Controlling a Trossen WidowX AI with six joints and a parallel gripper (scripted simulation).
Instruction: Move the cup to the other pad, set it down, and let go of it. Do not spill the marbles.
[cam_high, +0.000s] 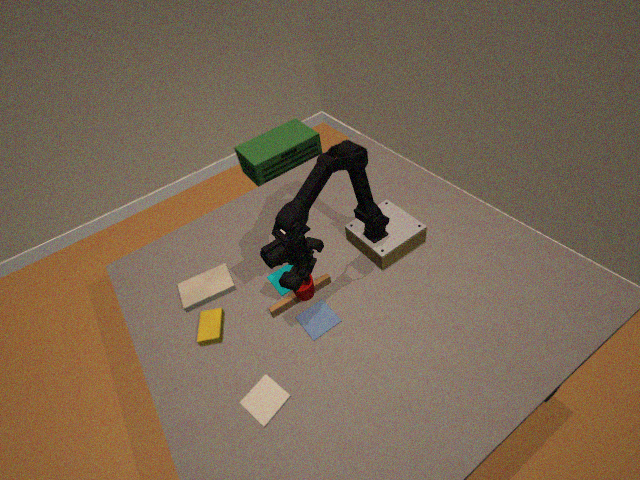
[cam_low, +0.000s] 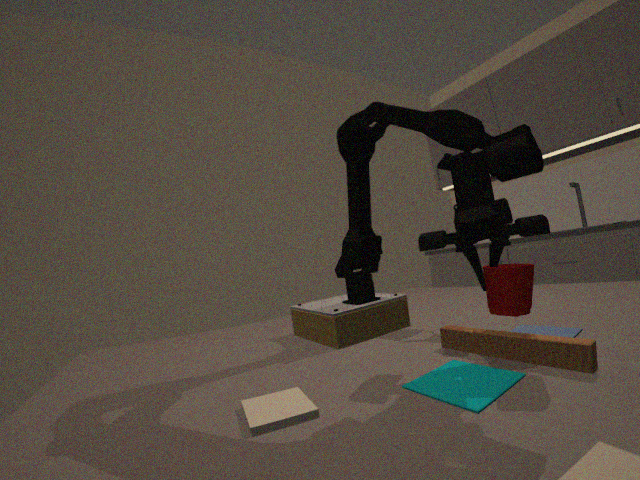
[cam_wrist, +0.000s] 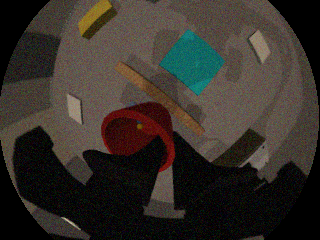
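Now: the marble 30 mm ahead of my gripper tip, 30 mm to the left of it and 30 mm below it. From my gripper tip the other things lie so: wooden bar 30 mm ahead, 20 mm to the right, 90 mm below; red cup 30 mm ahead, 10 mm to the left; blue pad 30 mm ahead, 90 mm to the left, 100 mm below.
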